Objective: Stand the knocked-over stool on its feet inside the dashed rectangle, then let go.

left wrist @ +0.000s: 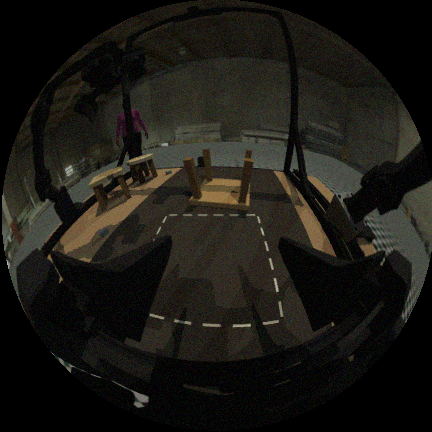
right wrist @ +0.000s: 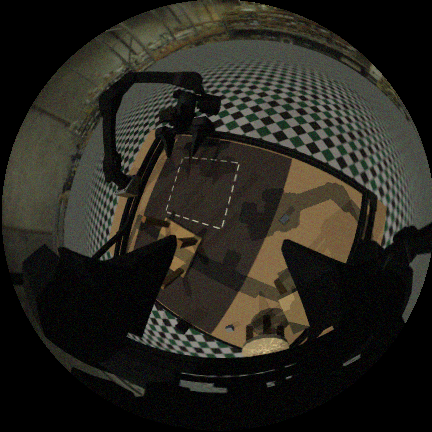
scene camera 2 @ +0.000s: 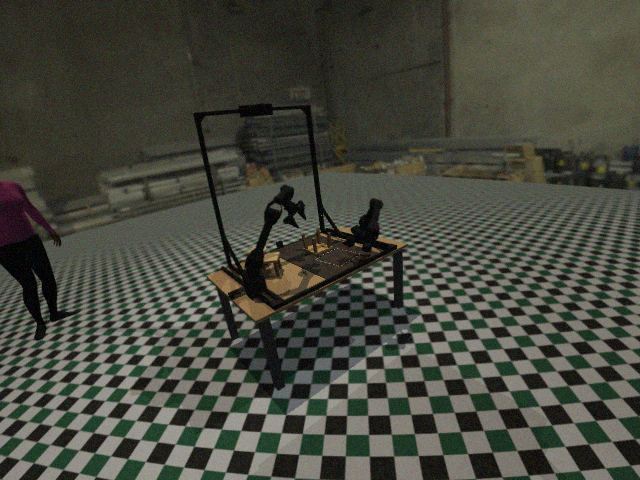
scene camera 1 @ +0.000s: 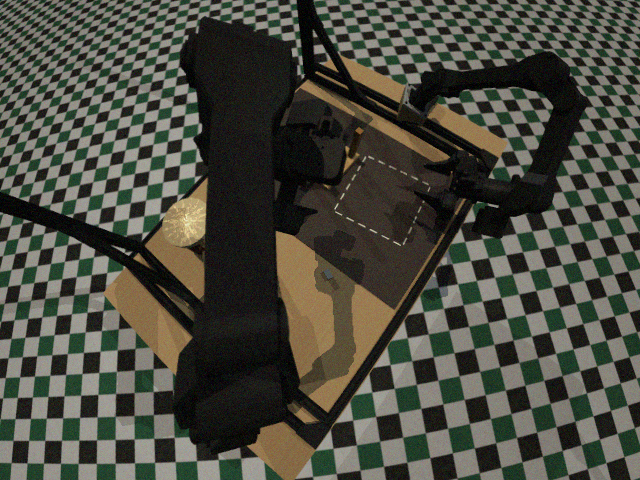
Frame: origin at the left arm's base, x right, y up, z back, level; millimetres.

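Where they show: left gripper, fingertip midpoint: (left wrist: 227, 242) (right wrist: 179, 156) (scene camera 2: 346, 241) (scene camera 1: 419, 178); right gripper, fingertip midpoint: (left wrist: 106, 107) (right wrist: 230, 243) (scene camera 2: 302, 223) (scene camera 1: 322, 186); left arm's base at its link origin: (left wrist: 353, 209) (right wrist: 124, 183) (scene camera 1: 417, 100); right arm's base at its link origin: (left wrist: 58, 196) (scene camera 2: 252, 274).
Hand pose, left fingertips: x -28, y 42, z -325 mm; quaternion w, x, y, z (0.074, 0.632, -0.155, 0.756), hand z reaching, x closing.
Observation:
Things, the pixels of their top centre, and the offset from my left fingertips. "spot": a spot on its surface instead.
- wooden stool at its top centre: (left wrist: 222, 151) (right wrist: 150, 251) (scene camera 1: 324, 133) (scene camera 2: 315, 233) dy +16, dx +274, dz +63 mm
- dashed rectangle at a spot on its surface: (scene camera 1: 335, 212) (right wrist: 222, 226) spot: dy -109, dx +196, dz -106 mm
- round-seat stool at its top centre: (scene camera 1: 185, 221) (right wrist: 264, 351) (left wrist: 138, 157) dy -1, dx +556, dz -270 mm
- rectangular stool at its top centre: (right wrist: 311, 306) (left wrist: 105, 173) (scene camera 2: 267, 256) dy +0, dx +387, dz -357 mm
The wooden stool (scene camera 1: 356, 144) (scene camera 2: 316, 249) (left wrist: 220, 201) (right wrist: 192, 252) lies upside down on the dark mat, seat down and legs up. It is outside the dashed rectangle (scene camera 1: 335, 210) (left wrist: 241, 326) (right wrist: 221, 228), beyond its far line in the left wrist view. In scene camera 1 the right arm hides much of it. My left gripper (scene camera 1: 421, 179) (left wrist: 227, 242) (right wrist: 179, 156) is open and empty, low over the rectangle's side opposite the stool, apart from the stool. My right gripper (scene camera 2: 300, 222) (right wrist: 230, 243) is open and empty, high above the table.
A round-seat stool (scene camera 1: 184, 222) (left wrist: 141, 161) (right wrist: 265, 345) and a rectangular stool (left wrist: 106, 176) (right wrist: 293, 307) stand on the bare wood. Small grey blocks (scene camera 1: 327, 273) (left wrist: 103, 232) (right wrist: 229, 328) lie on the table. A black frame (scene camera 2: 206, 175) (left wrist: 294, 85) rises along one long edge.

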